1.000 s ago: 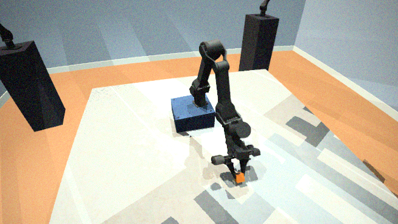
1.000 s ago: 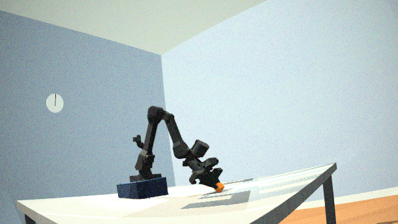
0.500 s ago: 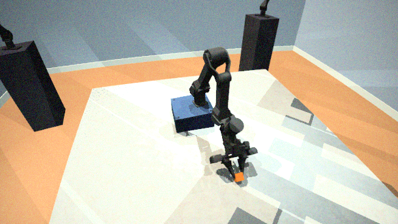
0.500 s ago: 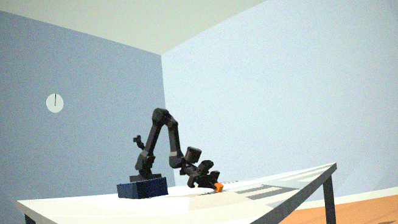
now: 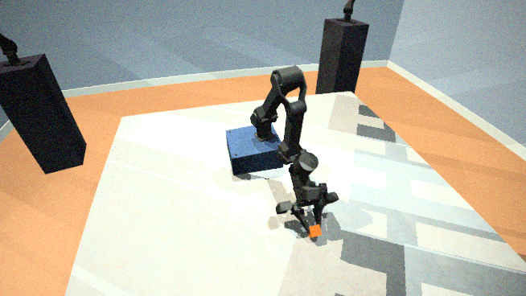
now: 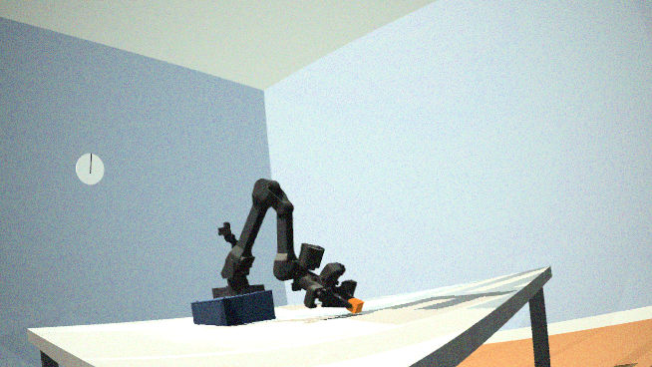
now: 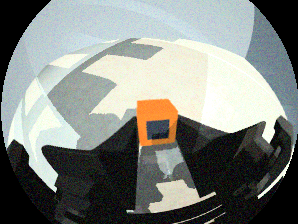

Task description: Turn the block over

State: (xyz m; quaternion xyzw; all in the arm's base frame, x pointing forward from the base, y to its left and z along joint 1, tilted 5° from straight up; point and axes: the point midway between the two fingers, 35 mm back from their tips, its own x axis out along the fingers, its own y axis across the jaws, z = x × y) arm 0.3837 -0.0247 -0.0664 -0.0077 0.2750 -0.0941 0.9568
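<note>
Right now the orange block is 10 mm behind my gripper tip.
</note>
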